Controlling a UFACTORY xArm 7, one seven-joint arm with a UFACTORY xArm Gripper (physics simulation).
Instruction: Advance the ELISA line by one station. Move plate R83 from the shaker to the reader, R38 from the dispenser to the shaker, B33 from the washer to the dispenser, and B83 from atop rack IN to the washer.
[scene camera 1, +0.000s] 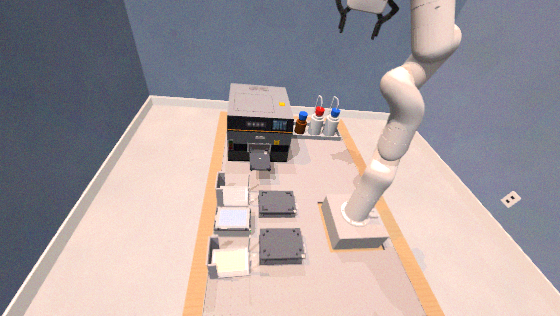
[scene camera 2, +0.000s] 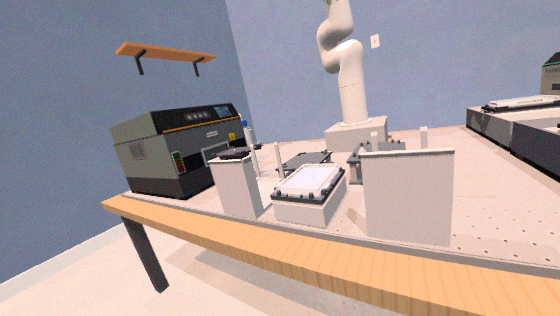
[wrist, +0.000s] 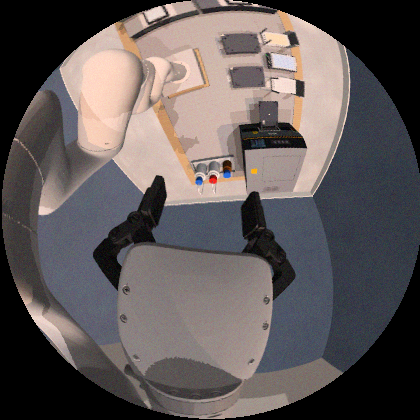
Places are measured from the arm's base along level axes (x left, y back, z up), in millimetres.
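Pixels of known places: gripper, fingertip midpoint: (scene camera 1: 356, 35) (wrist: 206, 191); arm's base, link origin: (scene camera 1: 354, 213) (scene camera 2: 356, 123) (wrist: 177, 71).
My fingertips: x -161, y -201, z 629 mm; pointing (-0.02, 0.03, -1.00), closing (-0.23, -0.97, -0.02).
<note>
Ahead of a thing's pixels: the offset from my fingertips to its top centre. "spot": to the spot under its first point.
My gripper (scene camera 1: 357, 34) (wrist: 206, 191) is open and empty, high above the bench's far end. A dark boxy instrument {dx -343, dy -307, dz -446 mm} (scene camera 1: 259, 102) (scene camera 2: 145, 150) (wrist: 275, 167) has its dark carrier tray {spot: dx -61, dy -246, dz -612 mm} (scene camera 1: 260, 159) (wrist: 268, 112) sticking out, with no plate on it. A bluish-white plate {dx +255, dy -302, dz -647 mm} (scene camera 1: 233, 218) (scene camera 2: 310, 179) (wrist: 282, 62) lies on a dark-edged block between two racks. A white surface {spot: dx +125, dy -329, dz -684 mm} (scene camera 1: 234, 195) (wrist: 284, 85) shows in the rack nearer the instrument, and a cream one {dx +409, dy -275, dz -681 mm} (scene camera 1: 230, 261) (wrist: 276, 39) in the other. At right, a white plate {dx +632, dy +278, dz -612 mm} (scene camera 2: 525, 101) lies on a grey device. Plate labels are unreadable.
Two dark flat platforms {spot: dx +132, dy -132, dz -675 mm} (scene camera 1: 277, 202) {spot: dx +338, dy -98, dz -656 mm} (scene camera 1: 281, 245) (wrist: 247, 77) stand beside the racks. A brown bottle (scene camera 1: 301, 123) (wrist: 227, 168) and two white bottles (scene camera 1: 317, 123) (scene camera 1: 332, 125) stand beside the instrument. The arm's base (scene camera 1: 355, 237) is across the bench. A wall shelf (scene camera 2: 165, 52) hangs above.
</note>
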